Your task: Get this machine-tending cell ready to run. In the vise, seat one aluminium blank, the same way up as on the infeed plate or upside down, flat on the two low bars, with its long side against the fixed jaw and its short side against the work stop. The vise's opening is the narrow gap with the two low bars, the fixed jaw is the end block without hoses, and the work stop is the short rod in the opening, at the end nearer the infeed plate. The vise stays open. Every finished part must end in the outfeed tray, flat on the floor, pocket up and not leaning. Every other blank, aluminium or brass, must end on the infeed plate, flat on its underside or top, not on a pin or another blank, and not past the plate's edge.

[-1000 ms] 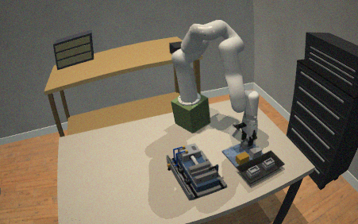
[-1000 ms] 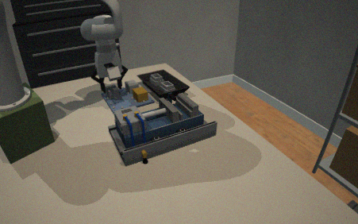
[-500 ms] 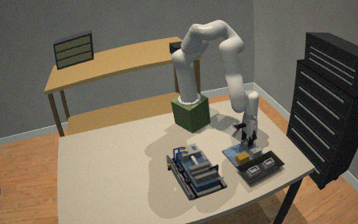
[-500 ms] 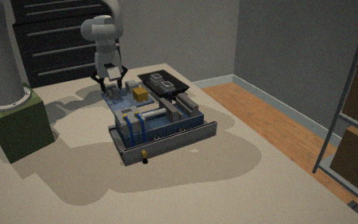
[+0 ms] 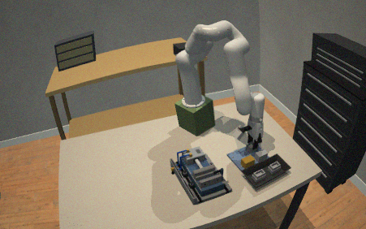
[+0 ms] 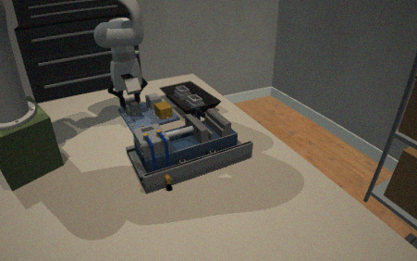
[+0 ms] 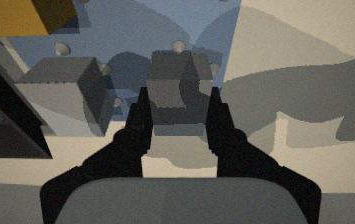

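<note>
My hand is 110 mm short of the brass blank, 70 mm to the left of it and 20 mm above it.
</note>
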